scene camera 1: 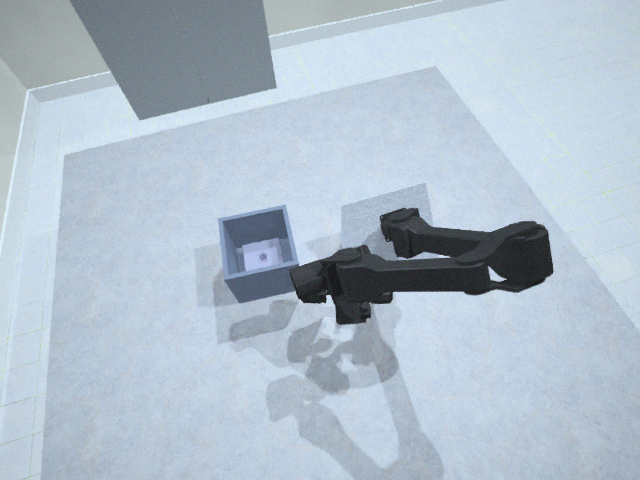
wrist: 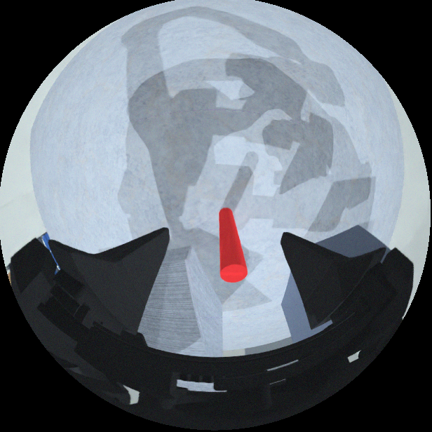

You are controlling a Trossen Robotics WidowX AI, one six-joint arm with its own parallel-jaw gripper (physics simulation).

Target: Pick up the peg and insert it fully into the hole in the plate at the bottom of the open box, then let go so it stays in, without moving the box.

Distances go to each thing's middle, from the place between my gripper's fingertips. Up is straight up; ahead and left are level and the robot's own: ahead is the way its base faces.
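The blue-grey box (scene camera 1: 251,227) is 150 mm ahead of my hand, 170 mm to the right of it and 30 mm above it. And I can see the red peg (wrist: 232,263), which is right at my hand.
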